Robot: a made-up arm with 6 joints.
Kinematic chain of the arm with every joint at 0, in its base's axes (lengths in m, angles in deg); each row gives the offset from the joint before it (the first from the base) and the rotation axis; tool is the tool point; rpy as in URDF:
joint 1: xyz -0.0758 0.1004 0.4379 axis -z
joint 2: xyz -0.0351 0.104 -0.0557 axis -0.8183 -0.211 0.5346
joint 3: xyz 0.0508 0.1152 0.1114 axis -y
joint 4: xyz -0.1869 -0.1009 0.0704 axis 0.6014 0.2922 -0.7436
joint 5: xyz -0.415 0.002 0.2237 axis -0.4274 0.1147 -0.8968
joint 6: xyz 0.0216 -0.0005 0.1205 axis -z
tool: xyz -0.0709 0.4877 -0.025 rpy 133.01 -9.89 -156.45
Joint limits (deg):
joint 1: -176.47..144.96
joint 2: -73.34..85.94
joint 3: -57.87..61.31
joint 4: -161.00..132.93
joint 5: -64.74..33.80
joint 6: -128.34..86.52
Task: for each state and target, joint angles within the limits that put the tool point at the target. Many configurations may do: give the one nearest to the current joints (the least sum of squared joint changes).
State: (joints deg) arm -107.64 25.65 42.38 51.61 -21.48 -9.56
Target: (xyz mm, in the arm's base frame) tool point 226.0 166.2 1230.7
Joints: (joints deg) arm -118.66 -28.78 11.37 98.11 -16.45 8.39
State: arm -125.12 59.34 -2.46 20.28 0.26 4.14
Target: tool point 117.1 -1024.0 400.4
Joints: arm -126.71 74.33 -10.07 21.74 -14.29 -8.45
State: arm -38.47 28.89 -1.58 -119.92 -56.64 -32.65
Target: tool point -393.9 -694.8 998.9
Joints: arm -26.67 19.80 6.41 -106.67 -52.71 -22.61
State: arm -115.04 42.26 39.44 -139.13 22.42 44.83
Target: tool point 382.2 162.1 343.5
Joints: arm -115.34 42.82 35.27 -139.05 6.42 33.54
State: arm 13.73 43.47 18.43 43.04 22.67 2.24
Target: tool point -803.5 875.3 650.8
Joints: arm 10.57 45.03 9.82 41.92 -1.81 -18.39
